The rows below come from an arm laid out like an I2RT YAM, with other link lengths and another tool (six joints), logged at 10 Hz.
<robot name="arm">
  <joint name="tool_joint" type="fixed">
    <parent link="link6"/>
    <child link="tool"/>
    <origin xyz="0.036 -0.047 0.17" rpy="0.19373 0 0.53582"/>
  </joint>
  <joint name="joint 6" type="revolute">
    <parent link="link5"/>
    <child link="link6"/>
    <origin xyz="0.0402 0 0.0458" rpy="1.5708 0 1.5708"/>
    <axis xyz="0 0 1"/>
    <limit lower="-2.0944" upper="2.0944"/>
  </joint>
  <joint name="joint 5" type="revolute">
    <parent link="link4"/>
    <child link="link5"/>
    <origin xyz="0.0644 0.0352 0.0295" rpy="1.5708 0 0"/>
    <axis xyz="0 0 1"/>
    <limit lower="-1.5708" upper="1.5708"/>
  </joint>
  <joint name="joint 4" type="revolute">
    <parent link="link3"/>
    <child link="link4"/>
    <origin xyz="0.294 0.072 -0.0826"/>
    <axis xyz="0 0 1"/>
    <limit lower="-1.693" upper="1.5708"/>
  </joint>
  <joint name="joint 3" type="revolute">
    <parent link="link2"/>
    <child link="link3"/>
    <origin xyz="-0.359 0 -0.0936" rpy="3.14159 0 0"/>
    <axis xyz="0 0 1"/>
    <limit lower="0" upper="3.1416"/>
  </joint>
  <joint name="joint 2" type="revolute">
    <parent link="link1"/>
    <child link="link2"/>
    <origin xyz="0.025 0.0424 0.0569" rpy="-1.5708 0 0"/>
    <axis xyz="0 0 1"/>
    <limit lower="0" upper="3.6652"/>
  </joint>
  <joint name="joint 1" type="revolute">
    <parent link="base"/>
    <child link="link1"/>
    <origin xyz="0 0 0.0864"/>
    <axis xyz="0 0 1"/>
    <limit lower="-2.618" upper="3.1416"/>
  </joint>
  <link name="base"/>
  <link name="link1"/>
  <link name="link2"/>
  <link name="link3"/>
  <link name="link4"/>
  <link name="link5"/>
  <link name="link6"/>
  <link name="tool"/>
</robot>
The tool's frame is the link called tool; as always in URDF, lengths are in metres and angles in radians.
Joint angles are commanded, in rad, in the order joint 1, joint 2, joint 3, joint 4, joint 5, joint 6. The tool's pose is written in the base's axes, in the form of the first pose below.
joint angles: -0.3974 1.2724 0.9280 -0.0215 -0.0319 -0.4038
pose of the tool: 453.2 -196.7 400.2 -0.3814 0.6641 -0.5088 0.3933
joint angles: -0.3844 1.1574 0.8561 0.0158 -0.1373 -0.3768
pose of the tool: 431.6 -158.8 420.6 -0.3861 0.6303 -0.4967 0.4550
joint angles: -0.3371 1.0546 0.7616 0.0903 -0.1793 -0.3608
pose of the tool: 411.4 -120.3 429.5 -0.3920 0.5927 -0.4943 0.5007
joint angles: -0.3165 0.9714 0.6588 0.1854 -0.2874 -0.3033
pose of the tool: 392.8 -84.5 428.0 -0.3932 0.5594 -0.4649 0.5624
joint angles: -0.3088 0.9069 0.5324 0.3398 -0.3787 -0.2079
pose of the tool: 373.5 -60.5 419.0 -0.3765 0.5323 -0.4347 0.6212
